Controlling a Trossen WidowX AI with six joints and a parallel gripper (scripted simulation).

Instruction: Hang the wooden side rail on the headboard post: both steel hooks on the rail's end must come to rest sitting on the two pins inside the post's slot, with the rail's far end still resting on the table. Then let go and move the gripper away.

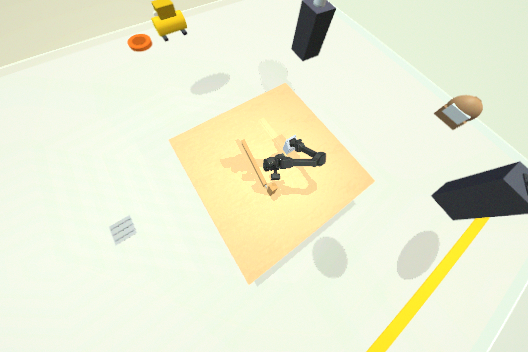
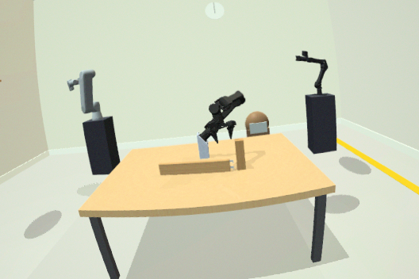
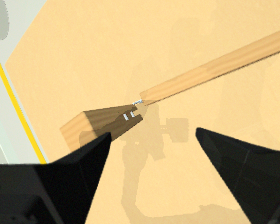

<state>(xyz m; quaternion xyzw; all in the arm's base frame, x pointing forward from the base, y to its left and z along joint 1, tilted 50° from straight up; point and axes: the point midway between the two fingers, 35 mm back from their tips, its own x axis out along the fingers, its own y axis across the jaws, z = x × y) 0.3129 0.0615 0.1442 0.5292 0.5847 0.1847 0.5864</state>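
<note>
The headboard post lies 8 cm to the left of my gripper tip, 8 cm below it and 3 cm ahead of it.
</note>
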